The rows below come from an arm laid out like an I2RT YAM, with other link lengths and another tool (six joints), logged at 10 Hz.
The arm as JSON. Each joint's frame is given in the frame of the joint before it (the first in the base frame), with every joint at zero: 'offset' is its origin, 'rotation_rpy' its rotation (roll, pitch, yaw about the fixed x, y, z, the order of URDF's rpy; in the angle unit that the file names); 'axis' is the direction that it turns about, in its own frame. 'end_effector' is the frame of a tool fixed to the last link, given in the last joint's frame.
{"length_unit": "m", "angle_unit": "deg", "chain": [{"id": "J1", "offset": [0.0, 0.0, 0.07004], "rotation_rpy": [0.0, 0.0, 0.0], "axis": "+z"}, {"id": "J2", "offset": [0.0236, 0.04, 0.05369], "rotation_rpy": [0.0, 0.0, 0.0], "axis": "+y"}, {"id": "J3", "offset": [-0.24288, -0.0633, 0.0], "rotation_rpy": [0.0, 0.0, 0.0], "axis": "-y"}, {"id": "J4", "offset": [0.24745, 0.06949, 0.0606], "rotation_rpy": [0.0, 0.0, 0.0], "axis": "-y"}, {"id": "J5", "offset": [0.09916, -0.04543, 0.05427], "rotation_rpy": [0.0, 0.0, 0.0], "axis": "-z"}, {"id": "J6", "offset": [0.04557, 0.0, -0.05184], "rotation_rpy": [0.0, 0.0, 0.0], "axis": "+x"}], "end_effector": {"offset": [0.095, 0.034, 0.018], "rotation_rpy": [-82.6, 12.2, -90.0]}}
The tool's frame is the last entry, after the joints.
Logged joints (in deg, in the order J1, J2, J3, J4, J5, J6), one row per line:
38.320, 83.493, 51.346, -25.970, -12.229, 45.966
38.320, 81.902, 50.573, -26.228, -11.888, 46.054
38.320, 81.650, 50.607, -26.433, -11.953, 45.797
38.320, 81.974, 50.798, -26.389, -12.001, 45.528
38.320, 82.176, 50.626, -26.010, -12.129, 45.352
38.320, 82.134, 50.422, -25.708, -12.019, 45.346
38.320, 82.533, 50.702, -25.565, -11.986, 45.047
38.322, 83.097, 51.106, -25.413, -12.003, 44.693
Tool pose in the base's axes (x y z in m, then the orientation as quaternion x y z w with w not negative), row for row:
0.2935, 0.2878, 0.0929, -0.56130, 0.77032, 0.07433, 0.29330
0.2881, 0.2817, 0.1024, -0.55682, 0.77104, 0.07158, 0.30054
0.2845, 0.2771, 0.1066, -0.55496, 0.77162, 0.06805, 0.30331
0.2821, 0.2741, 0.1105, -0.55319, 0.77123, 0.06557, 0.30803
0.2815, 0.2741, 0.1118, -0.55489, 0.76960, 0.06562, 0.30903
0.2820, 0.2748, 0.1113, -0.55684, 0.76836, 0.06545, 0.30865
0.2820, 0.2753, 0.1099, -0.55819, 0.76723, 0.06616, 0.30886
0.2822, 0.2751, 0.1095, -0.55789, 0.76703, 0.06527, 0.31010
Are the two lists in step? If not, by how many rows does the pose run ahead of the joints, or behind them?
The pose runs 2 rows behind the joints: the pose in row i belongs to the joints in row i - 2.
